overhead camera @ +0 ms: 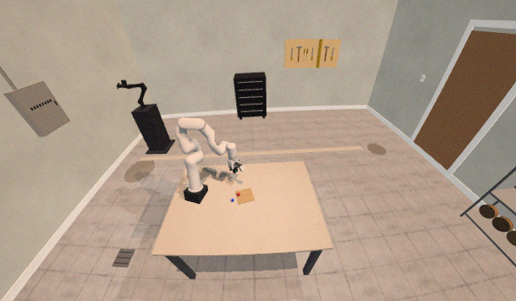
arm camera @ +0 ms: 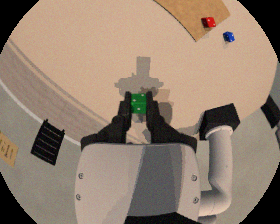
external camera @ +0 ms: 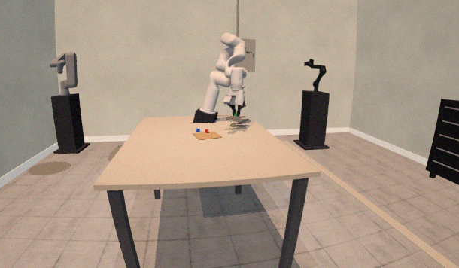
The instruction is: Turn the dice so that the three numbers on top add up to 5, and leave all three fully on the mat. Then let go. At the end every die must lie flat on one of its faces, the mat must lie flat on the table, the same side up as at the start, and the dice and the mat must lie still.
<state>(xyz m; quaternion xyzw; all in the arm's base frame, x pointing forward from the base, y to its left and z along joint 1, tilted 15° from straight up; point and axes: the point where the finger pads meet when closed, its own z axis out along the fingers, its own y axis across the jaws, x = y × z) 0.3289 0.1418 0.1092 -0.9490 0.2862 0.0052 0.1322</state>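
Right now the brown mat is 19 cm to the right of my hand, 12 cm below it and 9 cm ahead of it. Also, from my hand: red die: 19 cm to the right, 11 cm below, 4 cm ahead; then green die: 1 cm below; then blue die: 24 cm to the right, 11 cm below, 1 cm behind.
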